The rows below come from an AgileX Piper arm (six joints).
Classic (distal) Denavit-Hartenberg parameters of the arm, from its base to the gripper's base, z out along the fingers. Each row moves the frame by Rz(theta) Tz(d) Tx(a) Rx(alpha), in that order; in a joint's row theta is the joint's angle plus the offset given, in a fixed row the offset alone. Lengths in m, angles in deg.
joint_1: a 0; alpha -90; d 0.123; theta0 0
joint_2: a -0.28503; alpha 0; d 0; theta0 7.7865
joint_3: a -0.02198; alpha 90; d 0; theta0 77.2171
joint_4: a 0; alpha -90; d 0.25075; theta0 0
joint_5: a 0; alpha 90; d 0; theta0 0
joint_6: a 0; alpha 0; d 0.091; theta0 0
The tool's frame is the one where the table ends.
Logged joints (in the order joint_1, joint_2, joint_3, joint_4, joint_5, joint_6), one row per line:
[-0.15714, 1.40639, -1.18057, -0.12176, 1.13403, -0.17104]
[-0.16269, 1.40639, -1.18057, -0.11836, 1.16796, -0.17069]
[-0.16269, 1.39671, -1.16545, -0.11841, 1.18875, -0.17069]
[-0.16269, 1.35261, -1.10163, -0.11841, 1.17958, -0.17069]
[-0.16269, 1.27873, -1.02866, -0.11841, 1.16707, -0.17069]
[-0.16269, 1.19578, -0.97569, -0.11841, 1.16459, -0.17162]
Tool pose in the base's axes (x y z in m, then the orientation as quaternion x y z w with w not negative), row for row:
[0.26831, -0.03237, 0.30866, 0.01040, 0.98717, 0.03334, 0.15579]
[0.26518, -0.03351, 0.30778, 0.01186, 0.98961, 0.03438, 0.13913]
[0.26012, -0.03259, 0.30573, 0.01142, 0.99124, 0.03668, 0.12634]
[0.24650, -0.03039, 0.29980, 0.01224, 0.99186, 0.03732, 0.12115]
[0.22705, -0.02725, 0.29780, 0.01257, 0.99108, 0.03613, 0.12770]
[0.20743, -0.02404, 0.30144, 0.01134, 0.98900, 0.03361, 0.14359]
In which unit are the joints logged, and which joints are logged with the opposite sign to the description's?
The joints are logged in radians. Opposite sign: joint_4.
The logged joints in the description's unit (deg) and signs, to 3 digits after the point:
[-9.003, 80.580, -67.642, 6.976, 64.975, -9.800]
[-9.321, 80.580, -67.642, 6.782, 66.919, -9.780]
[-9.321, 80.026, -66.775, 6.784, 68.110, -9.780]
[-9.321, 77.499, -63.119, 6.784, 67.585, -9.780]
[-9.321, 73.266, -58.938, 6.784, 66.868, -9.780]
[-9.321, 68.513, -55.903, 6.784, 66.726, -9.833]

